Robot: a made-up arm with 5 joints.
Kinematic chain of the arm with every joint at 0, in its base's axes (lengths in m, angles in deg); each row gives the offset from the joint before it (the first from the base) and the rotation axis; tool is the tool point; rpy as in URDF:
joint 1: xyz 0.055 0 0.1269 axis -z
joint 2: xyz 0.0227 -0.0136 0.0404 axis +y
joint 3: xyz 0.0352 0 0.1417 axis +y
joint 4: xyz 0.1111 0 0.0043 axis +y
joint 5: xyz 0.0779 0.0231 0 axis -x
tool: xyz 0 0 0 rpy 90 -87.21 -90
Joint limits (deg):
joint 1: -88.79..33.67
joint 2: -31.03..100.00
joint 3: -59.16..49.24
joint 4: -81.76..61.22
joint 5: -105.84..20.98
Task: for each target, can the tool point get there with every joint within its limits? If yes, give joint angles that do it. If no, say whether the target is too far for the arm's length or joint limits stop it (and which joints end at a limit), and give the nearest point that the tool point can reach.
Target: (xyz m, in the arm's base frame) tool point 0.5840 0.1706 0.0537
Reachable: no: too far | nearest point 0.3867 0.1070 0.0979 | short by 0.212 m
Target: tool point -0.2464 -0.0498 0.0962
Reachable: no: joint limits stop it (at a limit: joint 2, joint 3) | nearest point 0.0382 -0.0028 0.0594 | short by 0.291 m
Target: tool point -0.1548 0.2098 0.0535
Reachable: no: joint limits stop it (at a limit: joint 1) | nearest point 0.0498 0.2055 0.0535 | short by 0.205 m
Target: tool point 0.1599 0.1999 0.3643
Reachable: yes | joints -59.90 3.39 0.65 -55.83 -71.39
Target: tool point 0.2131 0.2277 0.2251
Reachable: yes | joints -53.26 20.39 14.00 -31.76 -81.68
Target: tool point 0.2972 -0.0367 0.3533
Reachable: yes | joints 10.83 5.18 -4.15 -36.96 -83.83
